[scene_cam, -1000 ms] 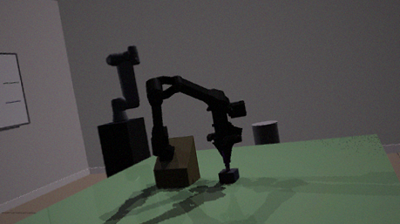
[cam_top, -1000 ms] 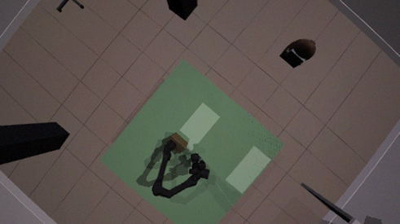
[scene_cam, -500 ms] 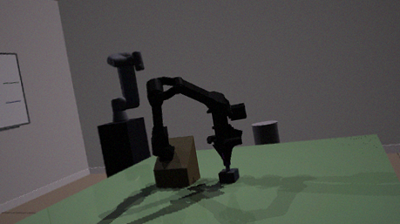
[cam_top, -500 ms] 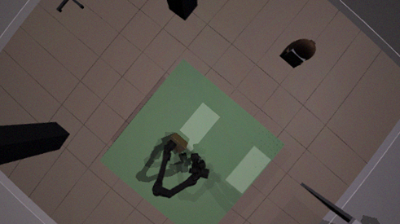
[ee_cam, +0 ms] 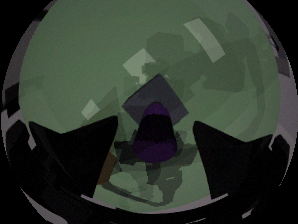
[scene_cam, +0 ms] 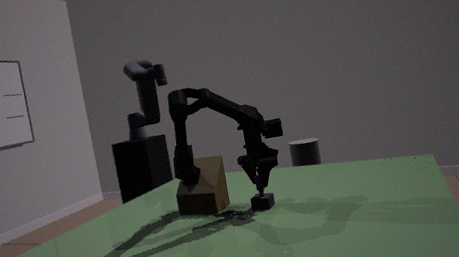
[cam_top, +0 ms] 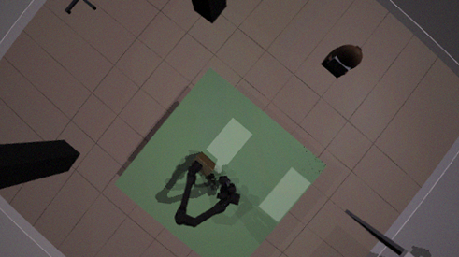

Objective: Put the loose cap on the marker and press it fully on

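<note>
My gripper tip is now 1 cm below the purple cap.
</note>
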